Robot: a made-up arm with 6 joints.
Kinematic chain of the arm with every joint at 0, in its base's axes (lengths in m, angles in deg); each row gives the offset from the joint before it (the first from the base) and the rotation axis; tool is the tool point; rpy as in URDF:
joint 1: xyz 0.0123 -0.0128 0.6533 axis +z
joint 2: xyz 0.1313 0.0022 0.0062 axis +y
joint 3: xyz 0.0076 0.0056 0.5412 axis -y
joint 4: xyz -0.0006 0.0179 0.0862 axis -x
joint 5: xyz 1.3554 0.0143 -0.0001 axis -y
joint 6: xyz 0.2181 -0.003 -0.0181 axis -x
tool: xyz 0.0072 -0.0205 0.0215 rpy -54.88 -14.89 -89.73
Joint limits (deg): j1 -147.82..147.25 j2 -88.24..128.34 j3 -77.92..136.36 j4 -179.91..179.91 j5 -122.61..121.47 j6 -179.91..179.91
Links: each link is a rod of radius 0.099 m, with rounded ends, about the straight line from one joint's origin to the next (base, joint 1, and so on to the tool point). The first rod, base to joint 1, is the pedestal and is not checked.
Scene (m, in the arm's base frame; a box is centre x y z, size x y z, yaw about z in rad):
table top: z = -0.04
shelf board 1: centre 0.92 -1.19 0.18 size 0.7 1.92 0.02 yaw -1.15
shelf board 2: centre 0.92 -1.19 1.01 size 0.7 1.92 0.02 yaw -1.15
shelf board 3: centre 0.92 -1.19 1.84 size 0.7 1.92 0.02 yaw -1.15
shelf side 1: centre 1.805 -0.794 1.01 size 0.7 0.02 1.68 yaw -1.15
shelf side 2: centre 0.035 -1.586 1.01 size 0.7 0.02 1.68 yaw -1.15
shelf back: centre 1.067 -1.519 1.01 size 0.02 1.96 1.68 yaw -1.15
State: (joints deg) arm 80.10 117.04 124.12 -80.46 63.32 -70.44
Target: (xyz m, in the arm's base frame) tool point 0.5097 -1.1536 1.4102
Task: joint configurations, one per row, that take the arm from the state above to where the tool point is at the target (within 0.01 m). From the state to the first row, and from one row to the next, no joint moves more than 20 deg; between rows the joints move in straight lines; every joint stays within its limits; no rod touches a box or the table.
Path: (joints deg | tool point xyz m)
1: 66.65 97.94 107.14 -83.45 69.14 -68.67 | 1.0032 1.8414 0.9028
2: 53.20 78.84 90.16 -86.44 74.95 -66.90 | 1.3946 1.5261 1.1208
3: 39.75 59.74 73.19 -89.43 80.76 -65.13 | 1.6463 1.0961 1.3251
4: 26.30 40.64 56.21 -92.42 86.58 -63.36 | 1.7286 0.6162 1.4971
5: 12.85 21.53 39.23 -95.41 92.40 -61.59 | 1.6443 0.1567 1.6224
6: -0.60 2.43 22.25 -98.40 98.21 -59.82 | 1.4275 -0.2234 1.6903
7: -14.05 -16.67 5.27 -101.39 104.02 -58.05 | 1.1320 -0.4896 1.6974
8: -27.50 -35.77 -11.71 -104.38 109.84 -56.28 | 0.8172 -0.6377 1.6461
9: -40.95 -54.87 -28.68 -107.38 115.66 -54.51 | 0.5318 -0.6911 1.5457
10: -54.40 -73.97 -45.66 -110.37 121.47 -52.74 | 0.3022 -0.6899 1.4102
11: -55.76 -54.46 -32.59 -107.12 121.47 -54.83 | 0.3597 -0.8142 1.4565
12: -57.12 -34.95 -19.52 -103.88 121.47 -56.93 | 0.4323 -0.9727 1.4610
13: -58.48 -15.43 -6.45 -100.64 121.47 -59.02 | 0.5097 -1.1536 1.4102

